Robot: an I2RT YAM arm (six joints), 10 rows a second.
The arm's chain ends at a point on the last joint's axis. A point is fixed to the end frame.
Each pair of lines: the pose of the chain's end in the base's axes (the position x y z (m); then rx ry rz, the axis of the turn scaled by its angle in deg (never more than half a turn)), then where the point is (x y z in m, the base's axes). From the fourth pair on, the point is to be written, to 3 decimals.
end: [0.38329 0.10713 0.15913 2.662 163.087 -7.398]
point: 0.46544 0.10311 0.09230
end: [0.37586 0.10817 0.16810 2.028 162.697 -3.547]
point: 0.45866 0.10835 0.10196
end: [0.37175 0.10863 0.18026 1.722 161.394 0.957]
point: 0.45608 0.11330 0.11625
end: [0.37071 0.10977 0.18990 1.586 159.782 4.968]
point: 0.457 0.118 0.129
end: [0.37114 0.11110 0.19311 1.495 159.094 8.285]
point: 0.458 0.123 0.133
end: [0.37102 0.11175 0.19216 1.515 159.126 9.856]
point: 0.457 0.125 0.132
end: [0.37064 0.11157 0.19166 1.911 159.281 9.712]
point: 0.457 0.124 0.131
